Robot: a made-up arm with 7 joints. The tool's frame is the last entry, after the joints. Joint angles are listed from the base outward.
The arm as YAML. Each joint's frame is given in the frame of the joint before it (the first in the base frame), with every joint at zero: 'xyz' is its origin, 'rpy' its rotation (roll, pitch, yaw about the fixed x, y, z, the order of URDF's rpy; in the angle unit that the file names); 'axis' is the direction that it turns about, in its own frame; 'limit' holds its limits. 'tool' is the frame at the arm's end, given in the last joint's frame.
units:
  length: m
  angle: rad
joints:
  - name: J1
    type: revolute
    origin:
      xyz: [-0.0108, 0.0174, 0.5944]
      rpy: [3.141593, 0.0, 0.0]
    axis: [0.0, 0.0, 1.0]
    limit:
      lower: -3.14
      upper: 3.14
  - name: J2
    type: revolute
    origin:
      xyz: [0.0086, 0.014, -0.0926]
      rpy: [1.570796, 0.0, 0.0]
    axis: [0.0, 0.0, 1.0]
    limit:
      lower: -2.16
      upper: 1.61
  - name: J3
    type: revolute
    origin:
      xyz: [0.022, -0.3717, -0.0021]
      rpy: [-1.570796, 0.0, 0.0]
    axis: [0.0, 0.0, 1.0]
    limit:
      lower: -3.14
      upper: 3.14
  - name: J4
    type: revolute
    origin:
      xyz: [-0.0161, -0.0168, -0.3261]
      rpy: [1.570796, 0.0, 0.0]
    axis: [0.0, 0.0, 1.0]
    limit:
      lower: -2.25
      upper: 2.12
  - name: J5
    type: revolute
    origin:
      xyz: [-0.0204, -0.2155, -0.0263]
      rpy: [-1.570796, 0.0, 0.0]
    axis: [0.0, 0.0, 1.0]
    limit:
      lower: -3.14
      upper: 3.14
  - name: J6
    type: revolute
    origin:
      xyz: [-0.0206, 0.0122, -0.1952]
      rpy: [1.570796, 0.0, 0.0]
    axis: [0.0, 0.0, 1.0]
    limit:
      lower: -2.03
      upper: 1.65
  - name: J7
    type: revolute
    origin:
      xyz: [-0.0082, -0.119, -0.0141]
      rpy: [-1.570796, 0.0, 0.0]
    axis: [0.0, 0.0, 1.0]
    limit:
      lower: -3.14
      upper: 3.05
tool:
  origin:
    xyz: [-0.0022, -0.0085, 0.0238]
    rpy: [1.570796, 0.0, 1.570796]
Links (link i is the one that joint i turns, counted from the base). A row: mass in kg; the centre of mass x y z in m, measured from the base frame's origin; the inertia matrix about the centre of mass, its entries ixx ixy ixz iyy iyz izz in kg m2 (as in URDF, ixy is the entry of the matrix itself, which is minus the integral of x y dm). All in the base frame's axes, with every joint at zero. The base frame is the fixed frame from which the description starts. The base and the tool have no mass.
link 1: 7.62; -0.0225 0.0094 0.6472; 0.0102 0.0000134 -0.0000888 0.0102 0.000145 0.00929
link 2: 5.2; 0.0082 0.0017 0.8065; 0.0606 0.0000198 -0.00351 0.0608 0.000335 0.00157
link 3: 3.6; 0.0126 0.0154 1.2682; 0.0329 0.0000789 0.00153 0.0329 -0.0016 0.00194
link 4: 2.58; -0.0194 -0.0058 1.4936; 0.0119 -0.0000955 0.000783 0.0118 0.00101 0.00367
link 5: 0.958; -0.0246 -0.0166 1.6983; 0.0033 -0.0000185 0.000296 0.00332 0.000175 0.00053
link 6: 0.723; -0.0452 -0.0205 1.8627; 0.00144 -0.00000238 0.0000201 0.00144 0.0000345 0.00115
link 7: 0.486; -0.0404 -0.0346 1.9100; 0.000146 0 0 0.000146 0 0.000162
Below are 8 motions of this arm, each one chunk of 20 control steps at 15 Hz.
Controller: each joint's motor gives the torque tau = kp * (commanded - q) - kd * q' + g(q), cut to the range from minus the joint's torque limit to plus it. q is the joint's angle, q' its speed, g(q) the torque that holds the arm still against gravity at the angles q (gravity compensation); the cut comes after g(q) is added. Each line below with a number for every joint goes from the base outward.
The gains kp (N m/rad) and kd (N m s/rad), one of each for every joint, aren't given. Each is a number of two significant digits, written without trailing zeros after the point. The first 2 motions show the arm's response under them.
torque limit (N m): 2.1 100 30 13 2.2 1.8 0.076
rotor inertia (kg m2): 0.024 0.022 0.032 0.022 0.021 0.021 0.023
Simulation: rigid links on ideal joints. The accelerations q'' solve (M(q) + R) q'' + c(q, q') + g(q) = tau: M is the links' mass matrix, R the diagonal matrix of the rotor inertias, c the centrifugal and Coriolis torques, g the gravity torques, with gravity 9.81 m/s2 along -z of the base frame. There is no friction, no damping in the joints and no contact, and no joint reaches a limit. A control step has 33 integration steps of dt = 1/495 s. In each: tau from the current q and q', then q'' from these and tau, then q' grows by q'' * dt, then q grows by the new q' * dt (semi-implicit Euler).
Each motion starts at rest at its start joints. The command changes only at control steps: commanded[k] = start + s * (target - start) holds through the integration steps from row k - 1 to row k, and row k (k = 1, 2, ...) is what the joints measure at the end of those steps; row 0 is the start. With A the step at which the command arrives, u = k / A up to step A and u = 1 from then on. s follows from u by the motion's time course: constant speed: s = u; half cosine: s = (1 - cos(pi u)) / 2; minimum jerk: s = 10 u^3 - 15 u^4 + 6 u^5; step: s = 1 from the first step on.
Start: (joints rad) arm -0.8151 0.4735 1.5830 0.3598 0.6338 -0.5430 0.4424
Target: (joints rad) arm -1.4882 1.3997 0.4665 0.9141 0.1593 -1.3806 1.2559
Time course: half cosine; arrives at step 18
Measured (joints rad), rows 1 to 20:
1: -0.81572 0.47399 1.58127 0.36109 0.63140 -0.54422 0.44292
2: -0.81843 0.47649 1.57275 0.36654 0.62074 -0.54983 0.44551
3: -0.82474 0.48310 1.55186 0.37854 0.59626 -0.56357 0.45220
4: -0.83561 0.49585 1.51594 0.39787 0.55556 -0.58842 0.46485
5: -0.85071 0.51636 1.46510 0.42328 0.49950 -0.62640 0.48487
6: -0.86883 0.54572 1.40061 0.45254 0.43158 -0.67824 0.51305
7: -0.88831 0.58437 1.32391 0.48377 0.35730 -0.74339 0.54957
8: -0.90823 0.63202 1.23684 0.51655 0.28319 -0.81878 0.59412
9: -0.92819 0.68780 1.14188 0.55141 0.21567 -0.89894 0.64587
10: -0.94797 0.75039 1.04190 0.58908 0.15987 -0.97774 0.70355
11: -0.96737 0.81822 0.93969 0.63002 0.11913 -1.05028 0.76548
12: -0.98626 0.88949 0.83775 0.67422 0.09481 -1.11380 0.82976
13: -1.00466 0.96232 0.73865 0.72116 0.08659 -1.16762 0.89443
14: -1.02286 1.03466 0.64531 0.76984 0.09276 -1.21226 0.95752
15: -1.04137 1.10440 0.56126 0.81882 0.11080 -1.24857 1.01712
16: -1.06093 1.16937 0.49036 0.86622 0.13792 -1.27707 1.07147
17: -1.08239 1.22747 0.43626 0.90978 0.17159 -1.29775 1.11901
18: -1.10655 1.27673 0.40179 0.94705 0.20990 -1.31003 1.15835
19: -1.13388 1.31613 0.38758 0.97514 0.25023 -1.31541 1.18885
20: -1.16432 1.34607 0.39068 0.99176 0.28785 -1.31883 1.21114
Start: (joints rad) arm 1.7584 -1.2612 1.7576 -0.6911 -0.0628 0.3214 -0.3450
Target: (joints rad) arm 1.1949 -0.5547 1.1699 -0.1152 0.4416 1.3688 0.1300
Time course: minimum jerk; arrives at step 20
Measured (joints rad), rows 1 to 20:
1: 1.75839 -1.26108 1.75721 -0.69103 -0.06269 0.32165 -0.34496
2: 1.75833 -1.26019 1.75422 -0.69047 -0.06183 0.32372 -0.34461
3: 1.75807 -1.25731 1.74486 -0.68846 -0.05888 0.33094 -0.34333
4: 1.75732 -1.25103 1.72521 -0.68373 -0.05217 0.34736 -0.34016
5: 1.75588 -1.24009 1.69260 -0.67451 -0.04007 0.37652 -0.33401
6: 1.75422 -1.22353 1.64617 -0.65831 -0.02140 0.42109 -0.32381
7: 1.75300 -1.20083 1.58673 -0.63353 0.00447 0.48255 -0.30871
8: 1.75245 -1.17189 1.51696 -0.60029 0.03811 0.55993 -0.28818
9: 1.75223 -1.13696 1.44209 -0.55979 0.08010 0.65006 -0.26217
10: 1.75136 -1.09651 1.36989 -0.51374 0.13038 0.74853 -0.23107
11: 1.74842 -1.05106 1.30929 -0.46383 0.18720 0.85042 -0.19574
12: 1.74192 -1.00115 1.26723 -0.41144 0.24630 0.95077 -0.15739
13: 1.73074 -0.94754 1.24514 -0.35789 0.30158 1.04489 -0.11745
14: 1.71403 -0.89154 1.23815 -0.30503 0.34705 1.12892 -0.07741
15: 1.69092 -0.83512 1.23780 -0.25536 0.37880 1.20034 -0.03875
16: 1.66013 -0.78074 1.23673 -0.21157 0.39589 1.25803 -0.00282
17: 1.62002 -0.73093 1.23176 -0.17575 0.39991 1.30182 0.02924
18: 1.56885 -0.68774 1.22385 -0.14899 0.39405 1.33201 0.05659
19: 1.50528 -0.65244 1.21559 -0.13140 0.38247 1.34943 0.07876
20: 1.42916 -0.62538 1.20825 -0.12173 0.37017 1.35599 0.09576
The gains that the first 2 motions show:
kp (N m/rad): 47 240 11 27 0.96 4.8 0.97
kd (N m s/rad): 9.1 67 0.78 3.8 0.19 0.37 0.25
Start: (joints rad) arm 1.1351 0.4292 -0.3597 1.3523 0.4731 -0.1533 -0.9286
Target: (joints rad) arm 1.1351 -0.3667 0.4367 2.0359 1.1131 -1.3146 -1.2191
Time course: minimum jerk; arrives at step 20
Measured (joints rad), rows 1 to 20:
1: 1.13505 0.42909 -0.35945 1.35255 0.47319 -0.15378 -0.92863
2: 1.13467 0.42824 -0.35753 1.35445 0.47394 -0.15745 -0.92886
3: 1.13355 0.42536 -0.35129 1.36051 0.47664 -0.16898 -0.92970
4: 1.13135 0.41885 -0.33783 1.37330 0.48314 -0.19287 -0.93173
5: 1.12802 0.40712 -0.31485 1.39468 0.49544 -0.23194 -0.93560
6: 1.12379 0.38882 -0.28122 1.42535 0.51536 -0.28705 -0.94190
7: 1.11915 0.36302 -0.23704 1.46484 0.54430 -0.35755 -0.95107
8: 1.11483 0.32925 -0.18333 1.51164 0.58297 -0.44191 -0.96337
9: 1.11163 0.28756 -0.12154 1.56354 0.63113 -0.53797 -0.97882
10: 1.11020 0.23852 -0.05310 1.61801 0.68728 -0.64302 -0.99723
11: 1.11086 0.18319 0.02082 1.67269 0.74833 -0.75354 -1.01818
12: 1.11352 0.12313 0.09913 1.72578 0.80975 -0.86513 -1.04107
13: 1.11780 0.06027 0.18044 1.77617 0.86626 -0.97271 -1.06514
14: 1.12325 -0.00319 0.26279 1.82324 0.91299 -1.07128 -1.08955
15: 1.12946 -0.06500 0.34361 1.86658 0.94660 -1.15663 -1.11338
16: 1.13608 -0.12300 0.41972 1.90564 0.96577 -1.22583 -1.13580
17: 1.14275 -0.17534 0.48753 1.93976 0.97106 -1.27740 -1.15602
18: 1.14906 -0.22064 0.54324 1.96825 0.96446 -1.31129 -1.17343
19: 1.15457 -0.25810 0.58345 1.99064 0.94893 -1.32896 -1.18764
20: 1.15872 -0.28771 0.60585 2.00694 0.92807 -1.33354 -1.19854

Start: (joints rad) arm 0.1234 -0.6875 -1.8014 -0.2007 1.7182 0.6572 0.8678
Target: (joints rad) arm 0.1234 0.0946 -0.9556 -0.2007 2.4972 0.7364 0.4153
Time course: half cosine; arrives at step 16
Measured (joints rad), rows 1 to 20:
1: 0.12348 -0.68662 -1.79629 -0.20017 1.71853 0.65702 0.86744
2: 0.12395 -0.68279 -1.77621 -0.19850 1.72102 0.65600 0.86570
3: 0.12514 -0.67392 -1.73564 -0.19613 1.72944 0.65340 0.86122
4: 0.12717 -0.65840 -1.67570 -0.19418 1.74821 0.64930 0.85280
5: 0.12990 -0.63507 -1.60139 -0.19383 1.78078 0.64508 0.83955
6: 0.13305 -0.60325 -1.51880 -0.19563 1.82848 0.64290 0.82098
7: 0.13615 -0.56285 -1.43340 -0.19934 1.89029 0.64478 0.79703
8: 0.13866 -0.51438 -1.34951 -0.20401 1.96316 0.65166 0.76801
9: 0.14004 -0.45894 -1.27031 -0.20839 2.04279 0.66306 0.73459
10: 0.13993 -0.39814 -1.19830 -0.21135 2.12450 0.67734 0.69775
11: 0.13822 -0.33397 -1.13547 -0.21210 2.20383 0.69235 0.65871
12: 0.13517 -0.26862 -1.08348 -0.21014 2.27693 0.70614 0.61887
13: 0.13125 -0.20442 -1.04352 -0.20526 2.34066 0.71739 0.57970
14: 0.12696 -0.14369 -1.01622 -0.19748 2.39277 0.72543 0.54271
15: 0.12259 -0.08870 -1.00189 -0.18722 2.43186 0.73018 0.50931
16: 0.11824 -0.04150 -1.00083 -0.17542 2.45718 0.73213 0.48083
17: 0.11422 -0.00305 -1.00891 -0.16425 2.46871 0.73223 0.45804
18: 0.11109 0.02718 -1.01681 -0.15625 2.46835 0.73189 0.44083
19: 0.10914 0.05018 -1.01803 -0.15263 2.46046 0.73229 0.42851
20: 0.10848 0.06699 -1.01203 -0.15328 2.45030 0.73348 0.42018

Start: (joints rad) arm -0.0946 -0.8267 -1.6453 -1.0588 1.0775 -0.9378 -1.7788
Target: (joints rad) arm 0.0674 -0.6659 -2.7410 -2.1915 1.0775 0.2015 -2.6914
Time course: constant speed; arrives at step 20
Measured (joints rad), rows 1 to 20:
1: -0.09196 -0.82629 -1.64872 -1.06951 1.08841 -0.91893 -1.78231
2: -0.08535 -0.82516 -1.66036 -1.09689 1.11471 -0.87476 -1.79310
3: -0.07593 -0.82316 -1.68240 -1.13715 1.14983 -0.81761 -1.81201
4: -0.06523 -0.82017 -1.71552 -1.18533 1.18548 -0.75865 -1.83836
5: -0.05448 -0.81612 -1.75941 -1.23786 1.21519 -0.70213 -1.87085
6: -0.04463 -0.81101 -1.81322 -1.29264 1.23522 -0.64716 -1.90805
7: -0.03635 -0.80488 -1.87571 -1.34852 1.24437 -0.59127 -1.94861
8: -0.03006 -0.79779 -1.94548 -1.40494 1.24317 -0.53277 -1.99141
9: -0.02587 -0.78983 -2.02109 -1.46170 1.23309 -0.47141 -2.03561
10: -0.02352 -0.78110 -2.10100 -1.51874 1.21593 -0.40798 -2.08058
11: -0.02241 -0.77171 -2.18362 -1.57606 1.19350 -0.34361 -2.12595
12: -0.02166 -0.76183 -2.26731 -1.63362 1.16756 -0.27935 -2.17149
13: -0.02026 -0.75169 -2.35036 -1.69134 1.13981 -0.21593 -2.21709
14: -0.01728 -0.74152 -2.43108 -1.74909 1.11196 -0.15377 -2.26272
15: -0.01211 -0.73160 -2.50784 -1.80672 1.08572 -0.09302 -2.30838
16: -0.00457 -0.72210 -2.57918 -1.86418 1.06268 -0.03371 -2.35406
17: 0.00502 -0.71315 -2.64390 -1.92150 1.04413 0.02419 -2.39978
18: 0.01600 -0.70473 -2.70127 -1.97879 1.03092 0.08067 -2.44554
19: 0.02760 -0.69674 -2.75115 -2.03618 1.02335 0.13568 -2.49134
20: 0.03915 -0.68907 -2.79418 -2.09374 1.02123 0.18919 -2.53717

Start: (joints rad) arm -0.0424 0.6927 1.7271 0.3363 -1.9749 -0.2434 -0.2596
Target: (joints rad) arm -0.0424 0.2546 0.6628 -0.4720 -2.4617 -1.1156 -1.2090
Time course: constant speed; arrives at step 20
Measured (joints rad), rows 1 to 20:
1: -0.04026 0.69032 1.70400 0.32622 -1.97829 -0.25911 -0.26296
2: -0.03645 0.68443 1.65260 0.30474 -1.98889 -0.29258 -0.27363
3: -0.03258 0.67551 1.58869 0.27668 -2.00945 -0.33331 -0.29260
4: -0.02953 0.66399 1.52593 0.24483 -2.04007 -0.37548 -0.31935
5: -0.02762 0.65012 1.46988 0.21008 -2.07754 -0.41858 -0.35262
6: -0.02689 0.63415 1.41960 0.17272 -2.11688 -0.46334 -0.39093
7: -0.02730 0.61646 1.37171 0.13314 -2.15362 -0.50940 -0.43294
8: -0.02882 0.59744 1.32342 0.09190 -2.18534 -0.55544 -0.47750
9: -0.03134 0.57747 1.27371 0.04953 -2.21175 -0.60031 -0.52372
10: -0.03465 0.55683 1.22290 0.00646 -2.23386 -0.64371 -0.57092
11: -0.03846 0.53571 1.17170 -0.03702 -2.25305 -0.68606 -0.61865
12: -0.04240 0.51421 1.12057 -0.08066 -2.27054 -0.72802 -0.66660
13: -0.04609 0.49243 1.06957 -0.12418 -2.28723 -0.77012 -0.71460
14: -0.04921 0.47042 1.01852 -0.16735 -2.30375 -0.81266 -0.76255
15: -0.05150 0.44823 0.96716 -0.20994 -2.32058 -0.85575 -0.81042
16: -0.05284 0.42592 0.91524 -0.25180 -2.33805 -0.89939 -0.85821
17: -0.05324 0.40354 0.86264 -0.29288 -2.35638 -0.94350 -0.90592
18: -0.05282 0.38113 0.80933 -0.33323 -2.37569 -0.98797 -0.95356
19: -0.05183 0.35874 0.75543 -0.37300 -2.39602 -1.03265 -1.00117
20: -0.05054 0.33638 0.70118 -0.41242 -2.41733 -1.07735 -1.04874

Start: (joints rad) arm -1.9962 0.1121 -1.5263 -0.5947 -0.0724 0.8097 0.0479
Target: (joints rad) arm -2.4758 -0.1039 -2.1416 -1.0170 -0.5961 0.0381 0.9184
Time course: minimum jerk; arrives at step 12
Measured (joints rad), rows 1 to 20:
1: -1.99684 0.11187 -1.52697 -0.59509 -0.07274 0.80877 0.04824
2: -2.00118 0.11028 -1.53212 -0.59791 -0.07550 0.80161 0.05095
3: -2.01315 0.10565 -1.54873 -0.60666 -0.08503 0.77818 0.06041
4: -2.03560 0.09662 -1.58316 -0.62520 -0.10668 0.72857 0.08081
5: -2.06906 0.08258 -1.63724 -0.65646 -0.14456 0.64807 0.11458
6: -2.11204 0.06386 -1.70684 -0.70164 -0.19934 0.53948 0.16239
7: -2.16172 0.04167 -1.78431 -0.75944 -0.26669 0.41256 0.22378
8: -2.21489 0.01794 -1.86239 -0.82587 -0.33795 0.28149 0.29843
9: -2.26841 -0.00514 -1.93696 -0.89449 -0.40321 0.16155 0.38628
10: -2.31866 -0.02552 -2.00741 -0.95750 -0.45491 0.06576 0.48669
11: -2.36227 -0.04181 -2.07418 -1.00774 -0.49013 0.00199 0.58955
12: -2.39802 -0.05364 -2.13616 -1.04087 -0.51095 -0.02889 0.68266
13: -2.42676 -0.06188 -2.19096 -1.05691 -0.52332 -0.03375 0.76245
14: -2.44951 -0.06779 -2.23606 -1.05924 -0.53394 -0.02380 0.82937
15: -2.46697 -0.07235 -2.26912 -1.05258 -0.54725 -0.00893 0.88371
16: -2.47970 -0.07621 -2.28840 -1.04154 -0.56442 0.00493 0.92553
17: -2.48819 -0.07967 -2.29318 -1.02980 -0.58406 0.01556 0.95478
18: -2.49293 -0.08288 -2.28407 -1.01980 -0.60348 0.02297 0.97130
19: -2.49448 -0.08589 -2.26302 -1.01285 -0.61986 0.02810 0.97508
20: -2.49345 -0.08872 -2.23313 -1.00926 -0.63107 0.03201 0.96975

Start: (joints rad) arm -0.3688 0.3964 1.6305 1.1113 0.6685 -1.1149 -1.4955
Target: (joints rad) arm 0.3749 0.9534 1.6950 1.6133 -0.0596 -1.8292 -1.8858
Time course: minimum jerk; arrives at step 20
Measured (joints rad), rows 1 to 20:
1: -0.36871 0.39648 1.63064 1.11133 0.66835 -1.11522 -1.49554
2: -0.36797 0.39711 1.63164 1.11162 0.66710 -1.11772 -1.49584
3: -0.36534 0.39922 1.63456 1.11287 0.66250 -1.12584 -1.49694
4: -0.35912 0.40395 1.64010 1.11629 0.65141 -1.14301 -1.49965
5: -0.34753 0.41246 1.64830 1.12341 0.63074 -1.17125 -1.50485
6: -0.32955 0.42570 1.65883 1.13605 0.59841 -1.21036 -1.51337
7: -0.30497 0.44434 1.67085 1.15565 0.55404 -1.25869 -1.52584
8: -0.27405 0.46868 1.68302 1.18275 0.49904 -1.31407 -1.54258
9: -0.23760 0.49862 1.69378 1.21699 0.43627 -1.37430 -1.56362
10: -0.19677 0.53367 1.70157 1.25721 0.36933 -1.43741 -1.58863
11: -0.15260 0.57298 1.70500 1.30153 0.30207 -1.50175 -1.61703
12: -0.10603 0.61543 1.70312 1.34776 0.23815 -1.56559 -1.64797
13: -0.05789 0.65965 1.69555 1.39383 0.18082 -1.62687 -1.68042
14: -0.00879 0.70416 1.68251 1.43784 0.13275 -1.68331 -1.71324
15: 0.04086 0.74745 1.66481 1.47822 0.09596 -1.73266 -1.74525
16: 0.09085 0.78806 1.64374 1.51368 0.07159 -1.77301 -1.77527
17: 0.14118 0.82474 1.62109 1.54328 0.05993 -1.80313 -1.80229
18: 0.19191 0.85655 1.59894 1.56646 0.06034 -1.82266 -1.82548
19: 0.24198 0.88291 1.58013 1.58418 0.07109 -1.83078 -1.84433
20: 0.28871 0.90373 1.56821 1.59847 0.08888 -1.82787 -1.85864

